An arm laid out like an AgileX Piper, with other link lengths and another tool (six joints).
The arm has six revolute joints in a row. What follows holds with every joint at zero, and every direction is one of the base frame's. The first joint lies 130.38 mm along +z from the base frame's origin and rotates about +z. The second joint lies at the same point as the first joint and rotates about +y. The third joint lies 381.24 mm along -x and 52.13 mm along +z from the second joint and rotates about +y. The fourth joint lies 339.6 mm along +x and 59.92 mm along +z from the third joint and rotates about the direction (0.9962, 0, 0.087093). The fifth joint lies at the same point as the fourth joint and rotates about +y. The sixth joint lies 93.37 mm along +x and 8.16 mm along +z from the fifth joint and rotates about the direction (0.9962, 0, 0.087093). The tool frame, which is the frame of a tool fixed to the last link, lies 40.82 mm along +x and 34 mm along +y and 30.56 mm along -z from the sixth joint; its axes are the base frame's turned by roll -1.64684, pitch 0.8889 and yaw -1.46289 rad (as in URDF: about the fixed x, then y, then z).
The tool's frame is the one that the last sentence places.
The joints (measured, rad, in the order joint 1, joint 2, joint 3, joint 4, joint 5, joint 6), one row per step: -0.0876, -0.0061, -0.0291, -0.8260, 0.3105, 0.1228; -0.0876, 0.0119, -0.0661, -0.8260, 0.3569, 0.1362; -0.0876, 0.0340, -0.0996, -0.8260, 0.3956, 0.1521; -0.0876, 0.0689, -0.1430, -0.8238, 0.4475, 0.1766; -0.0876, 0.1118, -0.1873, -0.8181, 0.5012, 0.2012; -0.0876, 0.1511, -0.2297, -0.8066, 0.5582, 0.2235; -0.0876, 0.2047, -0.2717, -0.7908, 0.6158, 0.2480; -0.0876, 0.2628, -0.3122, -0.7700, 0.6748, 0.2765; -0.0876, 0.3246, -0.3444, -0.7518, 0.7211, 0.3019; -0.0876, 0.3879, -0.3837, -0.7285, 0.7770, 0.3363; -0.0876, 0.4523, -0.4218, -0.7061, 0.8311, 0.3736; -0.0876, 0.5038, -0.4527, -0.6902, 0.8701, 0.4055; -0.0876, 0.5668, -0.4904, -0.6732, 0.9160, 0.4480; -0.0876, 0.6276, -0.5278, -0.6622, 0.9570, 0.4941; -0.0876, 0.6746, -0.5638, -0.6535, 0.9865, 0.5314; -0.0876, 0.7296, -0.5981, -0.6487, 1.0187, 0.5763; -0.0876, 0.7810, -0.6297, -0.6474, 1.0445, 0.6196; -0.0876, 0.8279, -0.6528, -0.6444, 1.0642, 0.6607
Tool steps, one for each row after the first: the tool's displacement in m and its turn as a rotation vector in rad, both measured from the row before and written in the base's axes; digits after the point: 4 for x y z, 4 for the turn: -0.0022, -0.0031, 0.0117, 0.0182, 0.0077, -0.0351; -0.0013, -0.0024, 0.0104, 0.0202, 0.0088, -0.0299; -0.0010, -0.0028, 0.0127, 0.0329, 0.0165, -0.0405; 0.0001, -0.0026, 0.0122, 0.0370, 0.0238, -0.0419; -0.0001, -0.0022, 0.0110, 0.0407, 0.0245, -0.0434; 0.0022, -0.0016, 0.0094, 0.0473, 0.0381, -0.0443; 0.0035, -0.0009, 0.0080, 0.0548, 0.0428, -0.0468; 0.0057, -0.0004, 0.0048, 0.0471, 0.0479, -0.0389; 0.0062, 0.0001, 0.0067, 0.0576, 0.0446, -0.0502; 0.0074, 0.0004, 0.0059, 0.0562, 0.0446, -0.0523; 0.0070, 0.0004, 0.0050, 0.0418, 0.0315, -0.0417; 0.0096, 0.0004, 0.0058, 0.0483, 0.0360, -0.0536; 0.0106, 0.0000, 0.0058, 0.0410, 0.0291, -0.0546; 0.0098, 0.0000, 0.0070, 0.0302, 0.0129, -0.0429; 0.0115, -0.0005, 0.0048, 0.0292, 0.0209, -0.0506; 0.0118, -0.0009, 0.0039, 0.0225, 0.0160, -0.0464; 0.0110, -0.0005, 0.0009, 0.0217, 0.0162, -0.0420
